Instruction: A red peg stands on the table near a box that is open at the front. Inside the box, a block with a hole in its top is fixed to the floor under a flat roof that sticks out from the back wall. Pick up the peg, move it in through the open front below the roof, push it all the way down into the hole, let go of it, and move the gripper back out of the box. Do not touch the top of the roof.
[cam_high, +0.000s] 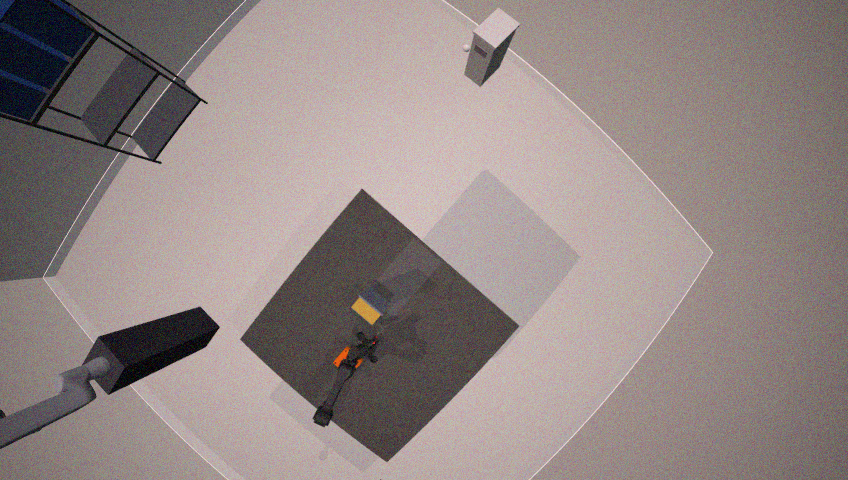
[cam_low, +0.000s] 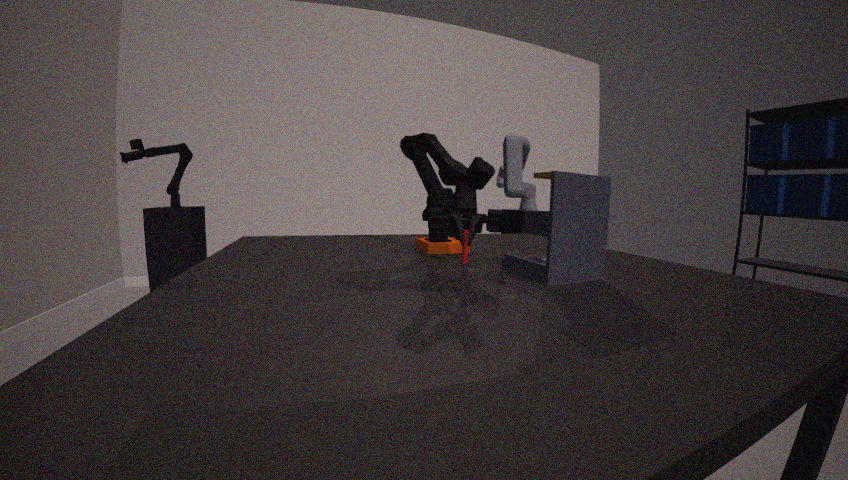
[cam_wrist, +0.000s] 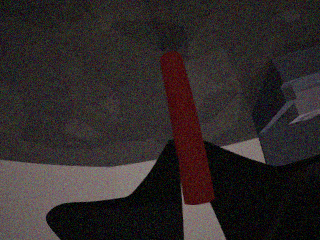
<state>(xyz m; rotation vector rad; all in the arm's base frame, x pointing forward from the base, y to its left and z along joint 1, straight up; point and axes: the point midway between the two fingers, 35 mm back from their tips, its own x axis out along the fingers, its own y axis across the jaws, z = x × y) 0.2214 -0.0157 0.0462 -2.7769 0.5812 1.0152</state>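
The yellow roof is 150 mm ahead of my gripper tip, 170 mm to the left of it and 160 mm above it. From my gripper tip the other things lie so: red peg (30 mm behind, 10 mm to the left, 10 mm below).
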